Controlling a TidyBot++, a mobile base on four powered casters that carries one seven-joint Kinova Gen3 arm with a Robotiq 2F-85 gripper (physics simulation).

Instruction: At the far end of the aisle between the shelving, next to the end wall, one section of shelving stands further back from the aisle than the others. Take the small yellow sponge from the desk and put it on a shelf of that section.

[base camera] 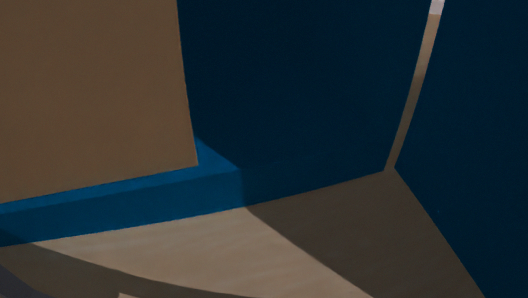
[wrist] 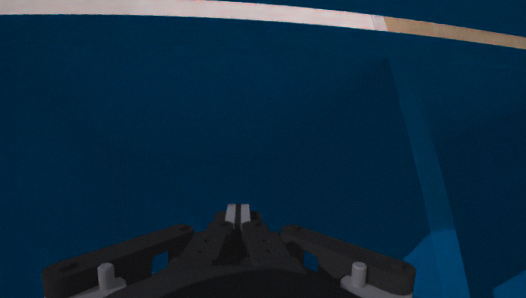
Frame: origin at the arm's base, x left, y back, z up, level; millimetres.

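Seen in the pictures: gripper, fingertip midpoint: (wrist: 238,218).
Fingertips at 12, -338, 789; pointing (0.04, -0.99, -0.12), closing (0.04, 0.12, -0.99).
Observation:
A point is followed by its place in that frame, as x, y, z.
My gripper (wrist: 238,218) {12, -338, 790} is shut and empty, with its two fingertips together at the lower middle of the wrist view. Dark blue surfaces, seemingly of shelving (wrist: 175,110) {-68, -598, 857} (base camera: 310,90) {-28, -581, -320}, fill much of both views. In the wrist view, a slightly lighter blue upright strip (wrist: 425,155) {-13, -406, 578} runs down the right side, and brighter blue surfaces show at the lower right. I cannot tell which section of shelving this is. The yellow sponge and the desk do not show in either view. The gripper does not show in the base camera view.
In the base camera view, a flat brown panel (base camera: 90,90) {212, -333, -182} stands at the left above a low blue ledge (base camera: 125,207) {212, -311, -351}. Another dark blue panel (base camera: 480,125) {-231, -374, -217} stands close at the right, past a narrow gap. The wooden floor (base camera: 200,240) {109, -308, -397} carries dark shadows. A pale strip (wrist: 200,9) {-715, -1813, 844} crosses the wrist view's top.

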